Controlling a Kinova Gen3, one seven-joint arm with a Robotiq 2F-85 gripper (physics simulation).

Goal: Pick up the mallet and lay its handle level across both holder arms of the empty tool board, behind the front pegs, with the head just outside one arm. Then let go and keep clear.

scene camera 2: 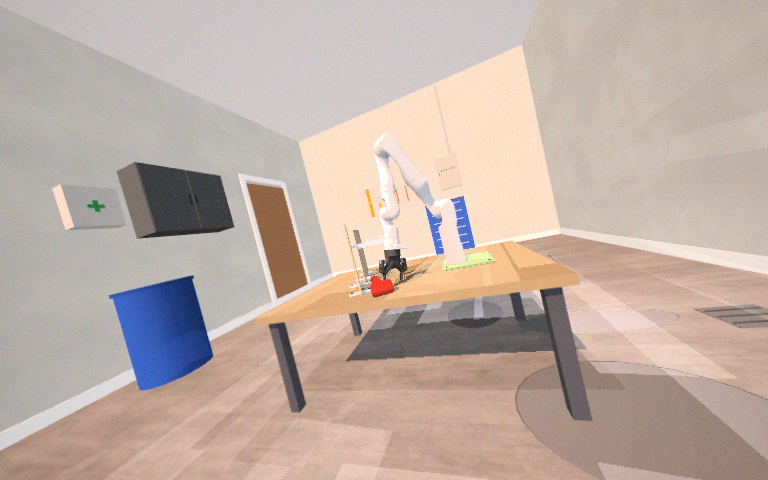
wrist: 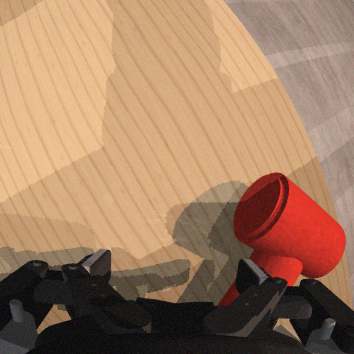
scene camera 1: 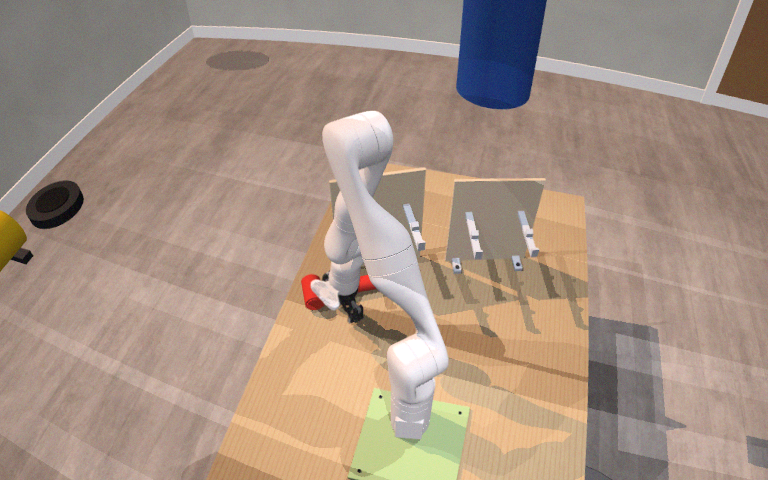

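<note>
The red mallet lies on the table near its left edge in scene camera 1. Its head (scene camera 1: 312, 292) (scene camera 2: 382, 287) (wrist: 300, 232) is at the outer left; part of its handle (scene camera 1: 367, 283) (wrist: 282, 268) shows, the rest hidden by the arm and gripper. My gripper (scene camera 1: 351, 309) (scene camera 2: 394, 278) (wrist: 173, 269) is open, low over the table beside the head; in the wrist view one finger overlaps the handle close to the head. The left tool board (scene camera 1: 396, 195) is partly hidden; one holder arm (scene camera 1: 414, 227) shows. The right tool board (scene camera 1: 498, 198) has two holder arms (scene camera 1: 474, 236) (scene camera 1: 527, 234). No tool shows on these arms.
Small metal brackets (scene camera 1: 457, 265) (scene camera 1: 517, 263) sit at the foot of the right board. The arm stands on a green base plate (scene camera 1: 368, 452) (scene camera 2: 484, 258) at the near end of the wooden table (scene camera 1: 294, 407) (scene camera 2: 441, 292). A blue barrel (scene camera 1: 499, 56) (scene camera 2: 161, 333) stands beyond the table.
</note>
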